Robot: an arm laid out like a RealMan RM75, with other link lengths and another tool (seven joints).
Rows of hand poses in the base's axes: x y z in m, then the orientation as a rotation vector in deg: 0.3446 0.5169 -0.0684 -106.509 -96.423 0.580; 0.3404 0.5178 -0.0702 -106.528 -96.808 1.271; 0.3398 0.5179 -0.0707 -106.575 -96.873 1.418; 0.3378 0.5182 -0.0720 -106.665 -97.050 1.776; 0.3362 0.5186 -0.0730 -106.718 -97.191 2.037; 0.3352 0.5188 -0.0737 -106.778 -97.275 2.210; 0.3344 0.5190 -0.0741 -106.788 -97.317 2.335; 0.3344 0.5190 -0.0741 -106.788 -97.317 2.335; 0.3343 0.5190 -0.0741 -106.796 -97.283 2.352; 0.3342 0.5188 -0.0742 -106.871 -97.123 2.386; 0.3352 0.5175 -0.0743 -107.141 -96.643 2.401; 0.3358 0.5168 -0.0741 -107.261 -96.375 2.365; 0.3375 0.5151 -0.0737 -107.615 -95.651 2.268; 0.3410 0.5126 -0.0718 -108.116 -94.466 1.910; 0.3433 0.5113 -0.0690 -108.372 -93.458 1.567; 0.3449 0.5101 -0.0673 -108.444 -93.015 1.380; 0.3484 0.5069 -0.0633 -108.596 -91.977 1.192; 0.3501 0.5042 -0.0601 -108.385 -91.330 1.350; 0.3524 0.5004 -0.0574 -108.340 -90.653 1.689; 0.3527 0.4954 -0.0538 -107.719 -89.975 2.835
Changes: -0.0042 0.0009 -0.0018 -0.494 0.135 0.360; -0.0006 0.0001 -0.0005 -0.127 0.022 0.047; -0.0020 0.0003 -0.0013 -0.300 0.051 0.136; -0.0016 0.0004 -0.0010 -0.215 0.035 0.111; -0.0010 0.0002 -0.0007 -0.156 0.018 0.057; -0.0008 0.0002 -0.0004 -0.084 0.037 0.047; 0.0000 0.0000 0.0000 0.000 0.000 0.000; -0.0001 0.0000 0.0000 -0.001 0.025 -0.018; -0.0001 -0.0002 -0.0001 -0.006 0.081 -0.114; 0.0010 -0.0013 -0.0001 -0.006 0.179 -0.384; 0.0006 -0.0007 0.0002 0.038 0.088 -0.211; 0.0017 -0.0017 0.0004 0.081 0.225 -0.584; 0.0035 -0.0025 0.0019 0.277 0.289 -0.967; 0.0023 -0.0013 0.0028 0.363 0.287 -0.755; 0.0016 -0.0012 0.0017 0.203 0.121 -0.323; 0.0035 -0.0032 0.0040 0.366 0.423 -0.690; 0.0017 -0.0027 0.0032 0.306 0.529 -0.223; 0.0023 -0.0038 0.0027 0.116 0.583 -0.272; 0.0003 -0.0050 0.0036 0.130 1.242 0.196
